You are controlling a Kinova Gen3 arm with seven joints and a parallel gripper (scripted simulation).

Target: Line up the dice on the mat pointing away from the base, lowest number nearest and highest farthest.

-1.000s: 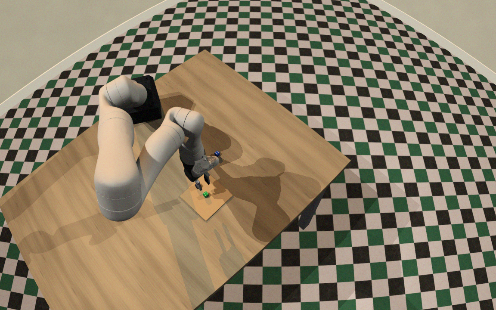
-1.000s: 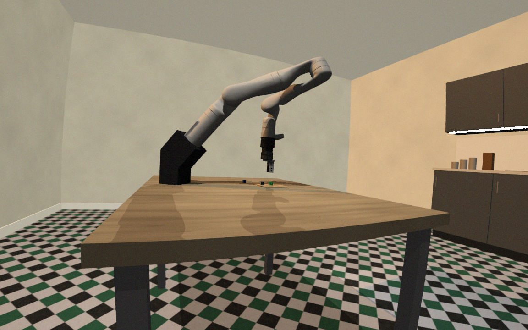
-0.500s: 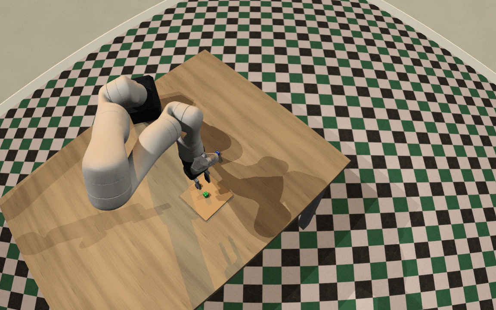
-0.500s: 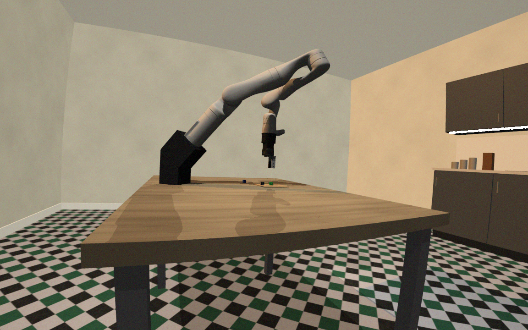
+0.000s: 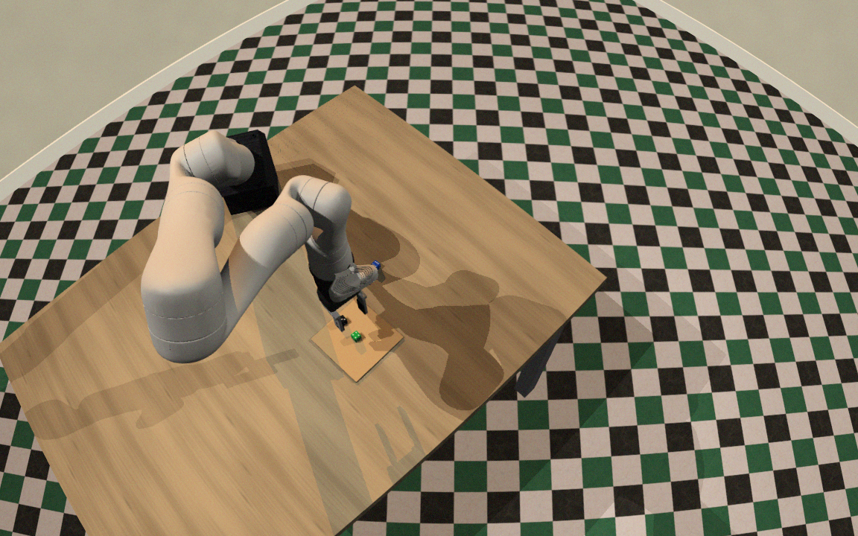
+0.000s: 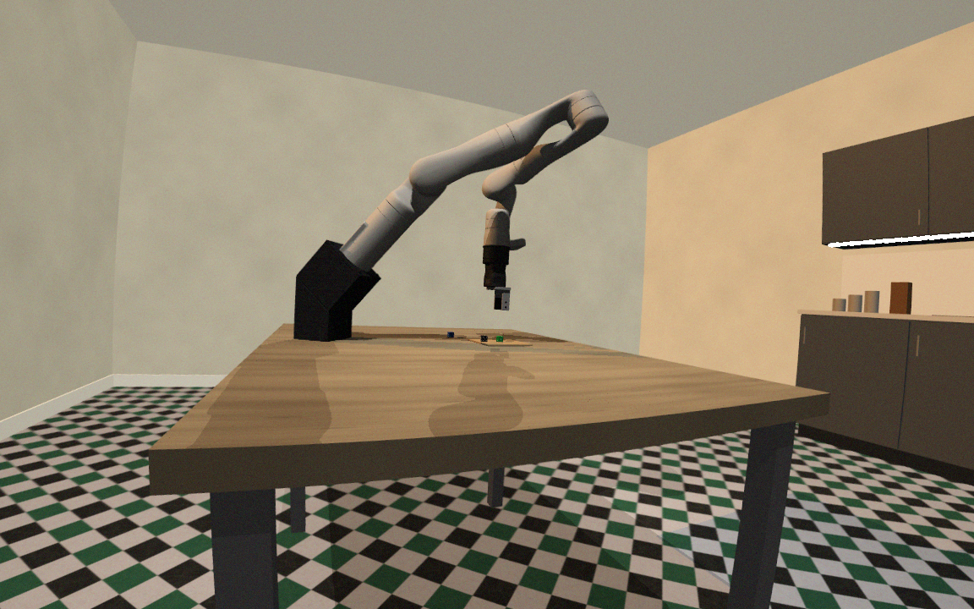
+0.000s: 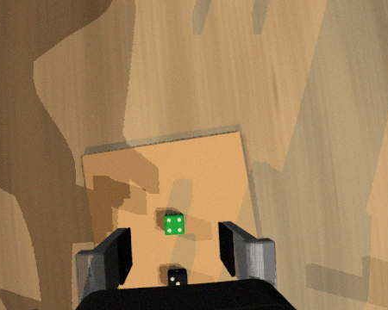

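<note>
The blue die lies 14 cm to the left of my hand, 11 cm below it and 10 cm behind it. The rest, counted from my hand: green die: 10 cm below; then black die: 10 cm below, 5 cm behind; then orange mat: 11 cm below.
</note>
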